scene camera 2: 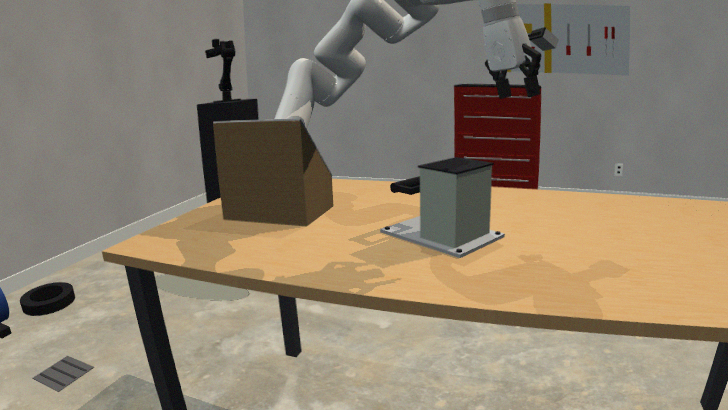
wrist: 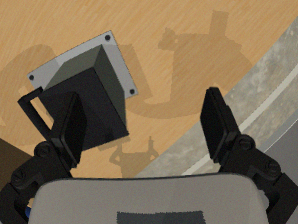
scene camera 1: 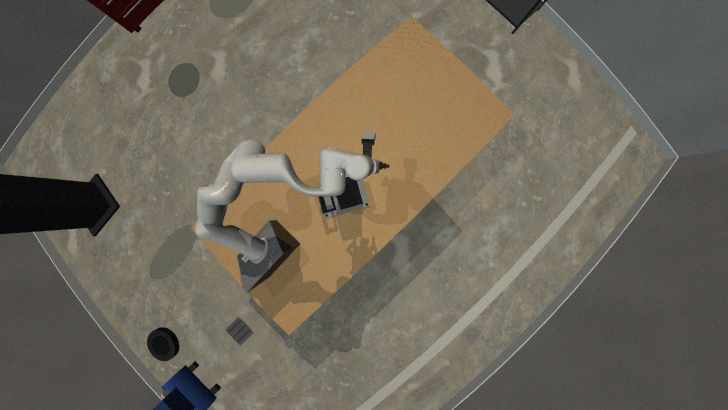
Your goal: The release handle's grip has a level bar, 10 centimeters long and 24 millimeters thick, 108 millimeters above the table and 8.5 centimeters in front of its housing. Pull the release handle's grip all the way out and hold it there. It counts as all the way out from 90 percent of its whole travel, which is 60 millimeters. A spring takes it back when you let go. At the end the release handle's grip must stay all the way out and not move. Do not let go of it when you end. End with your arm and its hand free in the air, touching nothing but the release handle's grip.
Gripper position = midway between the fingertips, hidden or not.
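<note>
I can see my gripper (scene camera 2: 519, 96), and there's another look at the gripper (wrist: 142, 104) as well.
</note>
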